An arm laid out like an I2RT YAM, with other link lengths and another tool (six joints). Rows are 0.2 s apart.
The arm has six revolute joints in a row. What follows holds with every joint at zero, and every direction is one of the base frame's.
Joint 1 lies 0.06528 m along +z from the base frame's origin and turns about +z.
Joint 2 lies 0.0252 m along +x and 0.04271 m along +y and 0.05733 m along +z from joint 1 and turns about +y.
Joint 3 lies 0.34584 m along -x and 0.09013 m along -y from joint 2 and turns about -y.
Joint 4 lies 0.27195 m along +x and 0.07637 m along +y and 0.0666 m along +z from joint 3 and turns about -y.
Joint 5 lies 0.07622 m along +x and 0.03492 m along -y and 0.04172 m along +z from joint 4 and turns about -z.
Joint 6 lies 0.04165 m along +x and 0.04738 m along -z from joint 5 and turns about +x.
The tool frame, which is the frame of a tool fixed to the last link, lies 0.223 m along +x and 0.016 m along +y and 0.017 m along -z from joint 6; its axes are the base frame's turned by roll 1.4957, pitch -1.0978 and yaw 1.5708 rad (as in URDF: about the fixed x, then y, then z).
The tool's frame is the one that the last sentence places.
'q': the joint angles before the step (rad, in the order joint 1, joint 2, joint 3, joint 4, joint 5, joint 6). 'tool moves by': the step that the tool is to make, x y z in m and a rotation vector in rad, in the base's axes. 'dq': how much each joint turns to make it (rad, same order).
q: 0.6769, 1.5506, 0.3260, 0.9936, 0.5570, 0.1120
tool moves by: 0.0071, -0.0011, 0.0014, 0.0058, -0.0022, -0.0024
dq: -0.0198, 0.0135, 0.0142, 0.0051, -0.0177, -0.0010
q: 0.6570, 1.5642, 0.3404, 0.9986, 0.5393, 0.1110
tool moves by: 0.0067, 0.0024, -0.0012, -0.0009, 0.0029, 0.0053
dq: -0.0135, 0.0201, 0.0180, 0.0011, -0.0185, -0.0037
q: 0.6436, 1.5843, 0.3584, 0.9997, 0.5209, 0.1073
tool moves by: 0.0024, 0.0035, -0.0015, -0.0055, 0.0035, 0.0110
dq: -0.0039, 0.0098, 0.0093, -0.0024, -0.0139, -0.0064
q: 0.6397, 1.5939, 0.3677, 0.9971, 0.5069, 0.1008
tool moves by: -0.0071, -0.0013, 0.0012, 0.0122, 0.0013, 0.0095
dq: 0.0011, -0.0263, -0.0216, -0.0030, -0.0106, 0.0096
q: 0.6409, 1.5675, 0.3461, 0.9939, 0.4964, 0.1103
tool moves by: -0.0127, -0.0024, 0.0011, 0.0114, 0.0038, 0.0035
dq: 0.0169, -0.0446, -0.0309, -0.0176, 0.0105, 0.0161
